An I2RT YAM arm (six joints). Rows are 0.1 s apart.
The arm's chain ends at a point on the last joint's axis. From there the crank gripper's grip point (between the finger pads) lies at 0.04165 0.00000 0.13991 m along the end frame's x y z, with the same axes.
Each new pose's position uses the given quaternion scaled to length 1; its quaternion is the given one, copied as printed.
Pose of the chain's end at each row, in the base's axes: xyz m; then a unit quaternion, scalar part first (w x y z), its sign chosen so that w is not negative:
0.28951, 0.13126, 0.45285, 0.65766, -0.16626, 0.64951, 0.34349
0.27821, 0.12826, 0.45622, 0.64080, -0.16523, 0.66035, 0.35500
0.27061, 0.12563, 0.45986, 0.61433, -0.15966, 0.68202, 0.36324
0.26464, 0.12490, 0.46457, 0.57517, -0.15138, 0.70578, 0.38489
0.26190, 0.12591, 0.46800, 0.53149, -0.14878, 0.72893, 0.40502
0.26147, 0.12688, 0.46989, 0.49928, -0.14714, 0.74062, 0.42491
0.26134, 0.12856, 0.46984, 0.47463, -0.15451, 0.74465, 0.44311
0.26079, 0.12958, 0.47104, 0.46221, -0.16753, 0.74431, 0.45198
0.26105, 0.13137, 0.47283, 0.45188, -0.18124, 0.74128, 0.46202
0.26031, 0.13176, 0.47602, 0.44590, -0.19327, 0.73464, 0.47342
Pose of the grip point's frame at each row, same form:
0.38974, 0.23411, 0.42664, 0.65766, -0.16626, 0.64951, 0.34349
0.37503, 0.23334, 0.42634, 0.64080, -0.16523, 0.66035, 0.35500
0.36354, 0.23192, 0.42274, 0.61433, -0.15966, 0.68202, 0.36324
0.34974, 0.23482, 0.42001, 0.57517, -0.15138, 0.70578, 0.38489
0.33717, 0.23955, 0.41574, 0.53149, -0.14878, 0.72893, 0.40502
0.32837, 0.24409, 0.41424, 0.49928, -0.14714, 0.74062, 0.42491
0.32018, 0.24935, 0.41276, 0.47463, -0.15451, 0.74465, 0.44311
0.31435, 0.25240, 0.41311, 0.46221, -0.16753, 0.74431, 0.45198
0.30945, 0.25632, 0.41491, 0.45188, -0.18124, 0.74128, 0.46202
0.30439, 0.25895, 0.41955, 0.44590, -0.19327, 0.73464, 0.47342

